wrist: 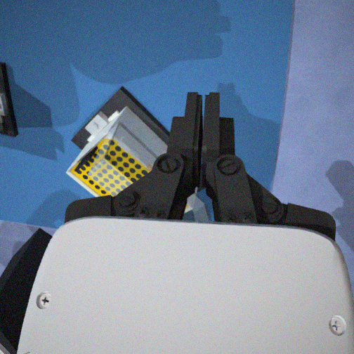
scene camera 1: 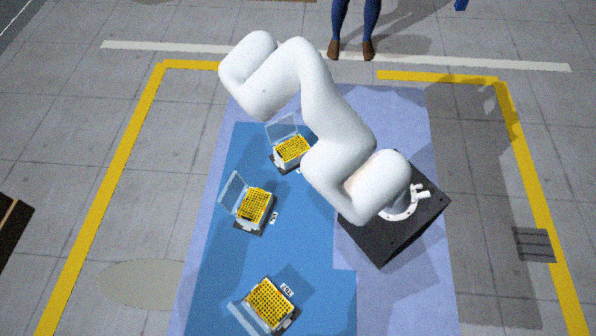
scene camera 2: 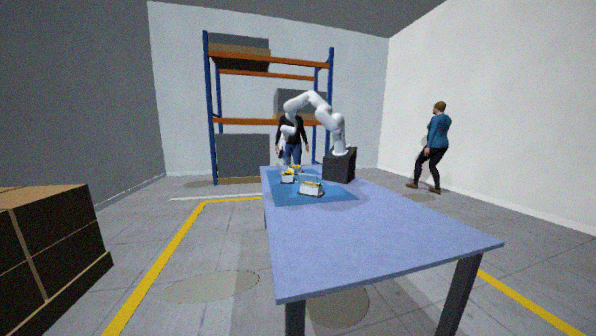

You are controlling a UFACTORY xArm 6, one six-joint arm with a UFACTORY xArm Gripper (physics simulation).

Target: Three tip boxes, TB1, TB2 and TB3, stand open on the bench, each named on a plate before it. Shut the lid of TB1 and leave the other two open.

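Seen in the pictures: gripper, fingertip midpoint: (scene camera 2: 279,158); arm's base, origin of the base link: (scene camera 2: 340,152).
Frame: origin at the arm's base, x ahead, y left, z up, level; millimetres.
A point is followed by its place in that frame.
TB1 (scene camera 1: 292,151) (scene camera 2: 296,168) (wrist: 107,175) stands on the blue mat with yellow tips showing. Its clear lid (scene camera 1: 281,129) {z -130, x 307, y -378 mm} stands up open in scene camera 1; the arm hides much of its name plate. TB3 (scene camera 1: 255,205) (scene camera 2: 287,177) is open, its lid (scene camera 1: 233,192) {z -131, x 479, y -128 mm} raised. TB2 (scene camera 1: 270,302) (scene camera 2: 311,189) is open, its lid (scene camera 1: 248,319) {z -132, x 430, y 263 mm} tilted back. My gripper (wrist: 203,113) (scene camera 2: 281,154) {z -96, x 382, y -429 mm} is shut and empty. In the wrist view its fingers overlap TB1's right side; contact with the lid cannot be told. The arm hides the gripper in scene camera 1.
The blue mat (scene camera 1: 310,240) {z -227, x 235, y 23 mm} (scene camera 2: 335,196) {z -227, x 260, y 322 mm} (wrist: 150,30) lies on the lilac bench (scene camera 1: 400,295) {z -230, x -24, y 220 mm} (scene camera 2: 370,235) {z -230, x 370, y 707 mm}. The black arm base (scene camera 1: 375,242) {z -90, x 55, y 92 mm} (scene camera 2: 339,167) {z -107, x 61, y 82 mm} stands beside the mat. At the wrist view's left edge shows part of a dark box base (wrist: 9,112). A person (scene camera 2: 295,142) stands behind the bench.
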